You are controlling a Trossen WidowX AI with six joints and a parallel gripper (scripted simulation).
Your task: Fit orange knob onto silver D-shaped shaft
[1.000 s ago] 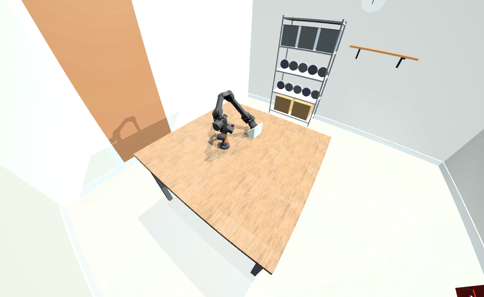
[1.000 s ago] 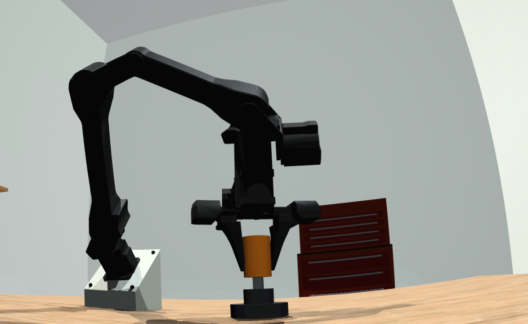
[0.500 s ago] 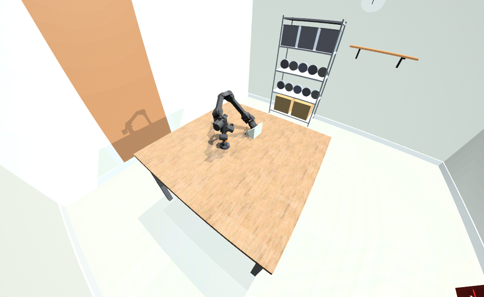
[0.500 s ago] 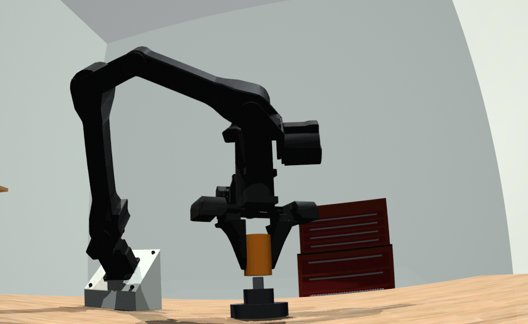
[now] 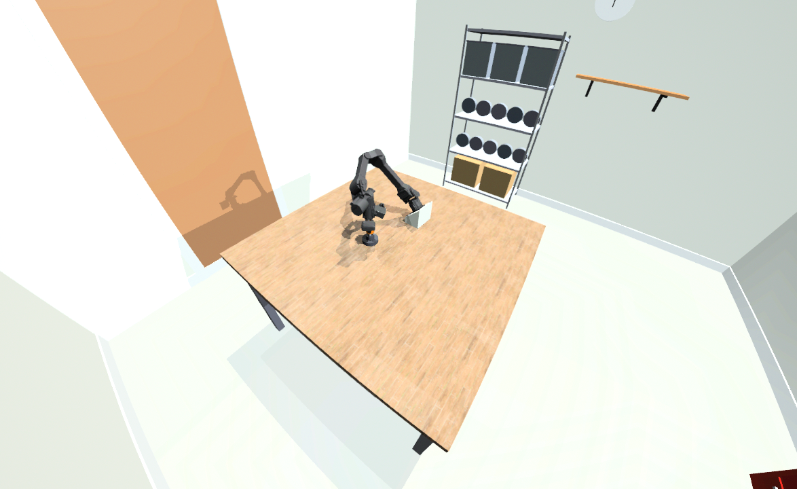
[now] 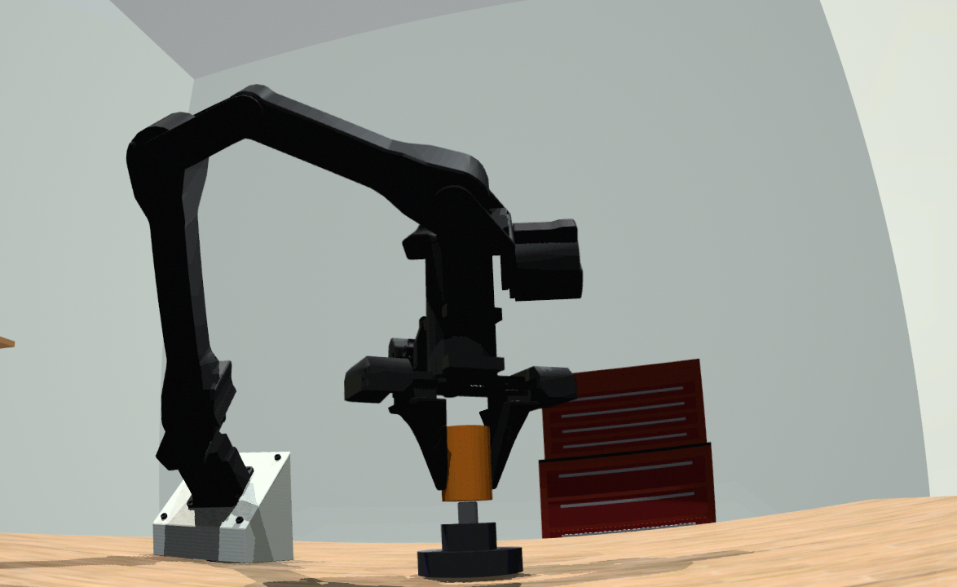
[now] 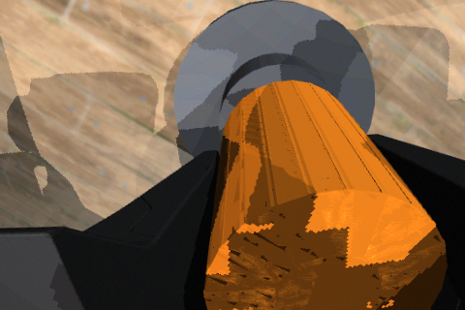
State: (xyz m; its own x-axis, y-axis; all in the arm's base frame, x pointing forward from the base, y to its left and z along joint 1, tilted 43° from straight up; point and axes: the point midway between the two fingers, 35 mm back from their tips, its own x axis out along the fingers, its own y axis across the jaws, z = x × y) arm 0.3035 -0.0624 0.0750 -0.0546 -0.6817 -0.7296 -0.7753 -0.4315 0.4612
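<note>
Now: gripper tip 4 cm above the dark round pedestal. From my gripper tip the other things lie so: orange knob (3 cm above).
</note>
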